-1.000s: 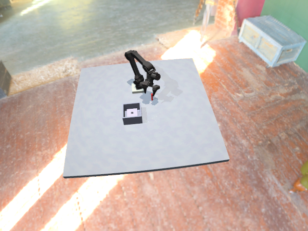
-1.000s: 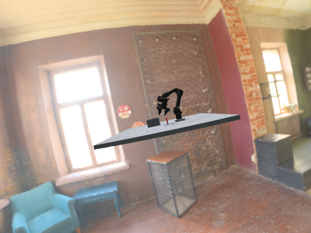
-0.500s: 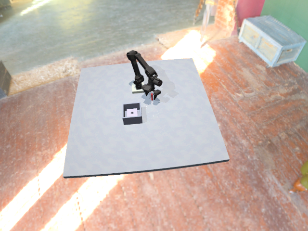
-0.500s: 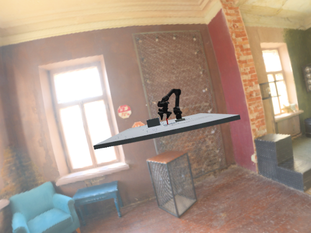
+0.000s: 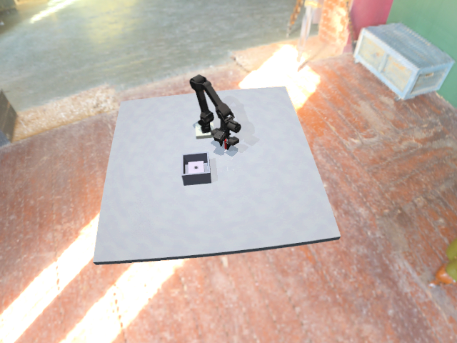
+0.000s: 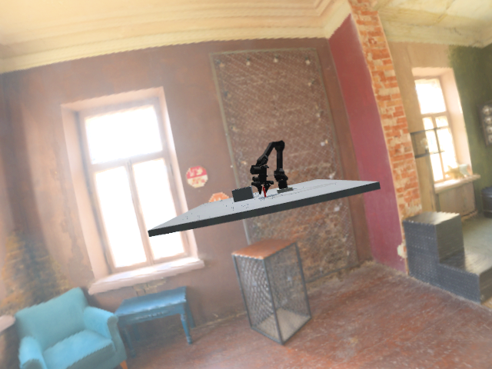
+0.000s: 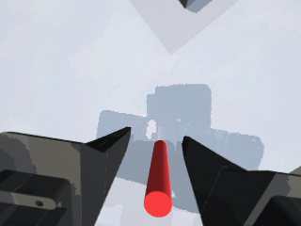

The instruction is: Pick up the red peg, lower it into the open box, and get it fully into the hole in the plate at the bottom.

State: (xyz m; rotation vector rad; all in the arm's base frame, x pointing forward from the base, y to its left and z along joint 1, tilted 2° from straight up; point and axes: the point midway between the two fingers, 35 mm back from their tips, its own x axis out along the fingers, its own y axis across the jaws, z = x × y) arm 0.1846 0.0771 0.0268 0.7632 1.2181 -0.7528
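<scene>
My gripper tip is now 200 mm to the left of the pale plate, 130 mm short of it and 20 mm below it. Round my gripper tip: red peg: 20 mm above, 10 mm to the left, 10 mm behind; then dark box: 200 mm to the right, 130 mm ahead.
</scene>
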